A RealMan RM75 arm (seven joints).
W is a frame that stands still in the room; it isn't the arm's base.
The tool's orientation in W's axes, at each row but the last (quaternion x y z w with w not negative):
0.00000, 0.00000, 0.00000, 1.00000
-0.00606, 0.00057, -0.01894, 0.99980
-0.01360, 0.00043, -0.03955, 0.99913
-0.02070, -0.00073, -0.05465, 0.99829
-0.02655, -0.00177, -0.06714, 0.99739
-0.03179, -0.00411, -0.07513, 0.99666
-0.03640, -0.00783, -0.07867, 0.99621
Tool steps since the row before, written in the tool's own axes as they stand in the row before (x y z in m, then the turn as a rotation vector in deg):
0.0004, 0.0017, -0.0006, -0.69, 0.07, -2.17
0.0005, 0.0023, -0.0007, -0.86, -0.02, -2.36
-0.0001, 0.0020, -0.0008, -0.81, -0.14, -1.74
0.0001, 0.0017, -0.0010, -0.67, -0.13, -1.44
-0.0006, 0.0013, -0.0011, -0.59, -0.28, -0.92
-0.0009, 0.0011, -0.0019, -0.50, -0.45, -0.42
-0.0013, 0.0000, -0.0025, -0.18, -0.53, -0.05
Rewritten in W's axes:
0.0004, 0.0017, -0.0006, -0.69, 0.07, -2.17
0.0006, 0.0023, -0.0007, -0.86, -0.02, -2.36
0.0001, 0.0020, -0.0009, -0.82, -0.12, -1.74
0.0003, 0.0016, -0.0011, -0.68, -0.12, -1.44
-0.0004, 0.0013, -0.0012, -0.62, -0.25, -0.91
-0.0007, 0.0011, -0.0020, -0.56, -0.40, -0.40
-0.0013, 0.0000, -0.0025, -0.26, -0.50, -0.02

